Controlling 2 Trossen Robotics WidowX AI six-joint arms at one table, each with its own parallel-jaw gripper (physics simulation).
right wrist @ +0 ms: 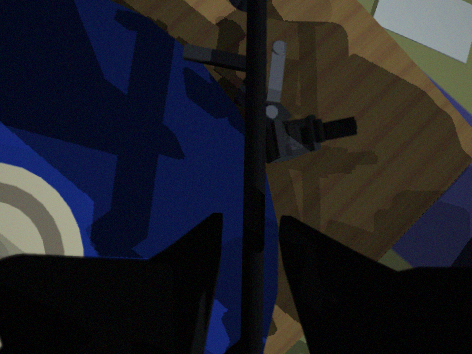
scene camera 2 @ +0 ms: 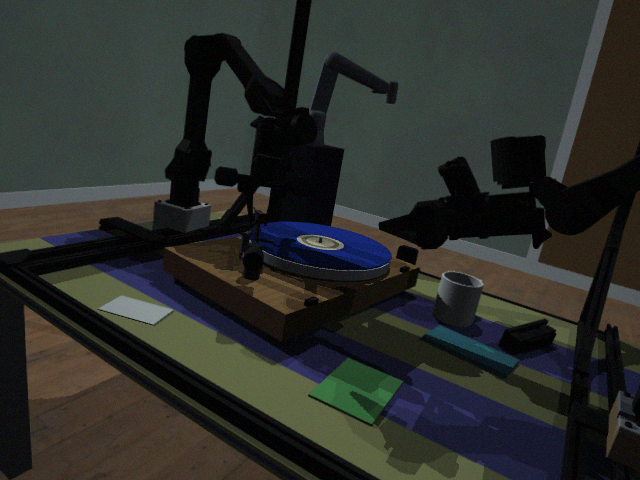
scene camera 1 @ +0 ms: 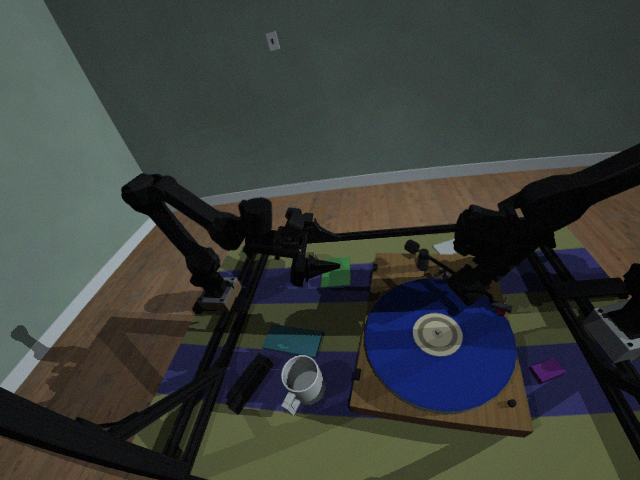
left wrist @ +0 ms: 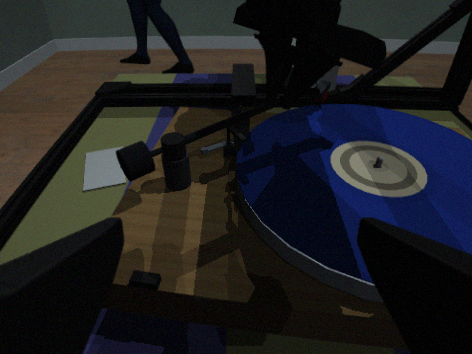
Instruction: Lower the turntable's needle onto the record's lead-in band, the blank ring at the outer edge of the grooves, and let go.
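Pixels of known places: left gripper, fingertip midpoint: (scene camera 2: 389,223) (scene camera 1: 340,251) (left wrist: 243,230); right gripper, fingertip midpoint: (right wrist: 250,224) (scene camera 2: 258,225) (left wrist: 277,104); left arm's base, origin of the base link: (scene camera 1: 216,289); right arm's base, origin of the base link: (scene camera 2: 183,203) (scene camera 1: 631,322).
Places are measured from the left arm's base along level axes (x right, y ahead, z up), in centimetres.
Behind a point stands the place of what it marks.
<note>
The turntable (scene camera 1: 385,268) @(x -7.3, y 50.6, z 0.0 cm) (scene camera 2: 222,279) @(x -12.2, y 62.4, z 0.0 cm) (left wrist: 165,225) @(x -7.3, y 54.2, z 0.0 cm) (right wrist: 400,110) @(x -8.2, y 73.3, z 0.0 cm) carries a blue record (scene camera 1: 439,377) @(x 23.3, y 60.4, z 2.8 cm) (scene camera 2: 361,248) @(x 19.0, y 53.9, z 2.8 cm) (left wrist: 300,200) @(x 5.3, y 55.3, z 2.8 cm) (right wrist: 200,150) @(x 2.7, y 65.7, z 2.8 cm). The black tonearm (scene camera 1: 439,262) @(x -3.4, y 63.9, z 5.7 cm) (left wrist: 215,131) @(x -3.3, y 63.4, z 5.0 cm) (right wrist: 255,150) @(x 1.3, y 67.8, z 6.0 cm) runs along the record's edge. In scene camera 1 its headshell end (scene camera 1: 500,307) @(x 10.3, y 74.1, z 5.9 cm) shows near the record's right rim; the needle is hidden, so its height and contact cannot be told. My right gripper (scene camera 1: 467,298) (right wrist: 250,224) @(x 3.7, y 69.7, z 5.3 cm) is low over that edge, fingers partly open, one on each side of the tonearm tube with gaps. My left gripper (scene camera 1: 338,251) @(x 0.3, y 41.1, z 14.1 cm) (left wrist: 243,230) @(x 0.3, y 41.1, z 14.1 cm) is wide open and empty, to the turntable's left in scene camera 1.
In scene camera 1 a mug (scene camera 1: 302,379) @(x 22.1, y 31.5, z -5.7 cm) (scene camera 2: 459,299) @(x 19.7, y 32.0, z -0.8 cm), teal block (scene camera 1: 293,341) @(x 12.5, y 26.9, z -5.7 cm) (scene camera 2: 470,351) @(x 10.6, y 26.0, z -5.7 cm) and black object (scene camera 1: 250,383) @(x 25.3, y 20.0, z -3.3 cm) (scene camera 2: 527,335) @(x 21.1, y 18.9, z -3.4 cm) lie left of the turntable. A green square (scene camera 1: 336,272) @(x -12.0, y 35.2, z -6.2 cm) (scene camera 2: 356,390) @(x -13.4, y 34.8, z -6.2 cm) is below my left gripper. A purple block (scene camera 1: 547,369) @(x 18.8, y 84.2, z -5.0 cm) lies right.
</note>
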